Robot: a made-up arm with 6 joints.
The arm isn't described. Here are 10 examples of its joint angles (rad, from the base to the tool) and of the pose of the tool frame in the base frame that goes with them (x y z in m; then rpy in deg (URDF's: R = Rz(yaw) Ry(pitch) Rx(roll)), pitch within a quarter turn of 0, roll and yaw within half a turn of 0).
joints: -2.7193 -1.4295 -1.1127 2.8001 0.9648 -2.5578
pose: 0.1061 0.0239 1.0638 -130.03 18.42 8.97
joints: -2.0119 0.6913 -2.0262 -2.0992 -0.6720 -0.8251
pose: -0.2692 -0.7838 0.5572 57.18 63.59 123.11
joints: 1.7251 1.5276 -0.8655 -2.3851 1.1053 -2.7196
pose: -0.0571 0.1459 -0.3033 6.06 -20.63 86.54
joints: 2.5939 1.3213 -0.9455 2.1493 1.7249 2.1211
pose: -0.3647 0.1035 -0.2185 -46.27 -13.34 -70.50
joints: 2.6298 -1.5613 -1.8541 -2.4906 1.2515 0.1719
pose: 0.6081 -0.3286 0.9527 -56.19 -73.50 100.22
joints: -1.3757 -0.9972 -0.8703 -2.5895 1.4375 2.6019
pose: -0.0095 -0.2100 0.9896 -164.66 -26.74 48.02
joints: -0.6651 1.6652 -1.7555 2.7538 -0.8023 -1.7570
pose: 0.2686 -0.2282 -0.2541 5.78 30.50 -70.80
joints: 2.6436 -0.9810 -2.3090 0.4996 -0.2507 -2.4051
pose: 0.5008 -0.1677 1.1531 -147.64 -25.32 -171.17
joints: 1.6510 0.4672 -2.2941 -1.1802 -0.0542 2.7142
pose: -0.1863 0.7539 0.9602 146.36 -38.32 0.27
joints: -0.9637 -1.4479 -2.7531 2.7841 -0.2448 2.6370
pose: -0.5330 0.6902 0.7803 171.70 -2.15 45.08
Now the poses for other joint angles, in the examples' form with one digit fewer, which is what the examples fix.
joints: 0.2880 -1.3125 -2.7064 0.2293 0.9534 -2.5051
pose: -0.872 -0.279 0.877 -150.6 1.0 25.5
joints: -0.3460 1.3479 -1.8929 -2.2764 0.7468 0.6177
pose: 0.732 -0.258 -0.099 -9.6 59.0 70.6
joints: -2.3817 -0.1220 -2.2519 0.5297 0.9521 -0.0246
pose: -0.328 -0.260 1.215 -24.3 -71.4 -48.3
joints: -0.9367 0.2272 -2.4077 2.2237 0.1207 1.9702
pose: 0.290 -0.529 1.076 -119.0 43.0 -18.5
